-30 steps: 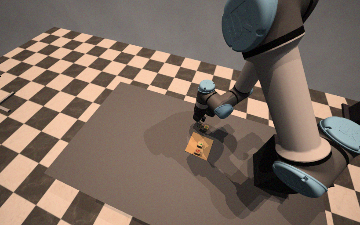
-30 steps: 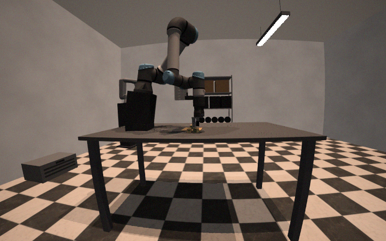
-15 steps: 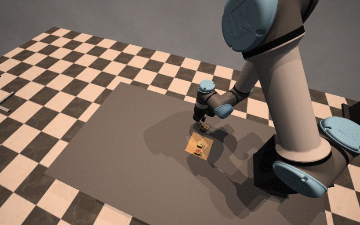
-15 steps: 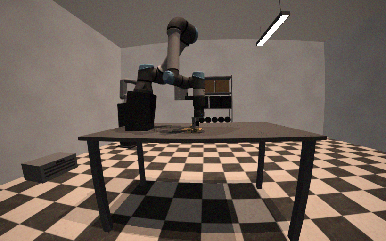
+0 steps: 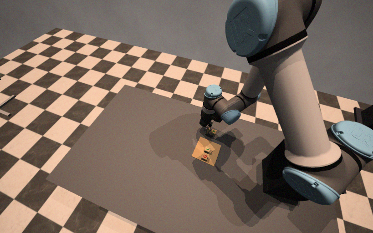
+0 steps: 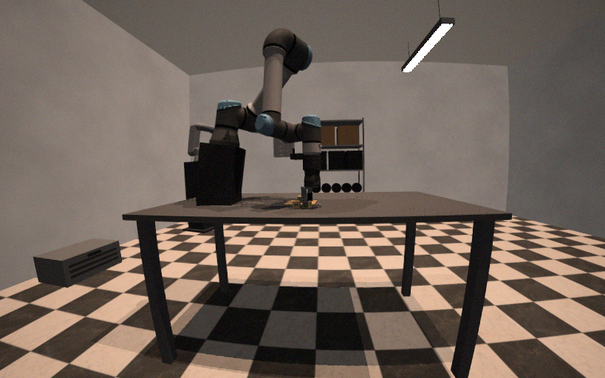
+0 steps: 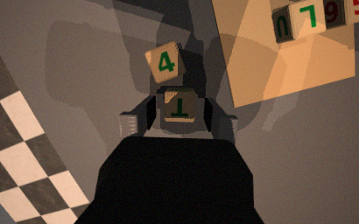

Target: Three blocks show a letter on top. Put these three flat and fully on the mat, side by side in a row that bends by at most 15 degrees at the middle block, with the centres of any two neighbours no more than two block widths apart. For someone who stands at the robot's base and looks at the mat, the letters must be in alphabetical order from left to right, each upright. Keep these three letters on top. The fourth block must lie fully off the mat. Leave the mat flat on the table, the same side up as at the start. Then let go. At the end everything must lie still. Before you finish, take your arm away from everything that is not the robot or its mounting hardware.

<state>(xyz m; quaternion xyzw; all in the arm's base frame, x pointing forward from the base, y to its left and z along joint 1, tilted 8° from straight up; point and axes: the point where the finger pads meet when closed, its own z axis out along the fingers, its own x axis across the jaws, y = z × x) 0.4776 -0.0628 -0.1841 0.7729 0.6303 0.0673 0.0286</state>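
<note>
Right now my hand is 12 cm to the right of the orange mat, 6 cm past it and 4 cm above it.
</note>
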